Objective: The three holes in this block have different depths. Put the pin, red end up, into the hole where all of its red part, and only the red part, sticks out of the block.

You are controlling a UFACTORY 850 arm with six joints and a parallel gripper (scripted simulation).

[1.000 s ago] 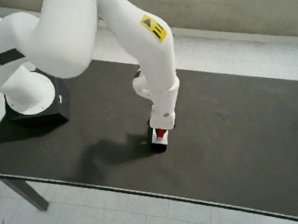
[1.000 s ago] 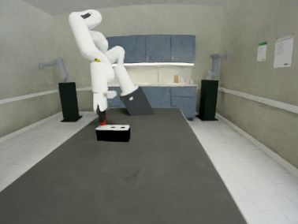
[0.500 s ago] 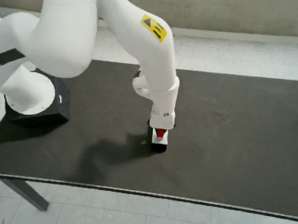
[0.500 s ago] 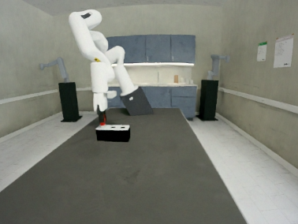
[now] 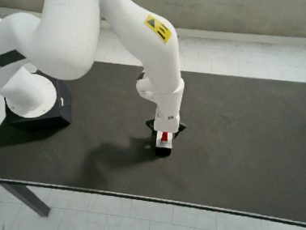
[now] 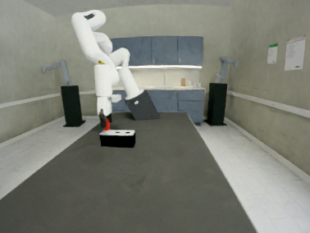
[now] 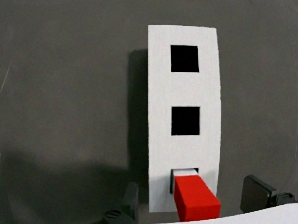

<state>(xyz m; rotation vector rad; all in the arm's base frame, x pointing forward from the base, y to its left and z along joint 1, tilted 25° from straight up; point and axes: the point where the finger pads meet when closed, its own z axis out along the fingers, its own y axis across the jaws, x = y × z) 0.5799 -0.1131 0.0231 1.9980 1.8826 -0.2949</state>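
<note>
Right now the pin is 1 cm below my hand. Round my hand: block 1 cm ahead, 6 cm to the left, 9 cm below.
</note>
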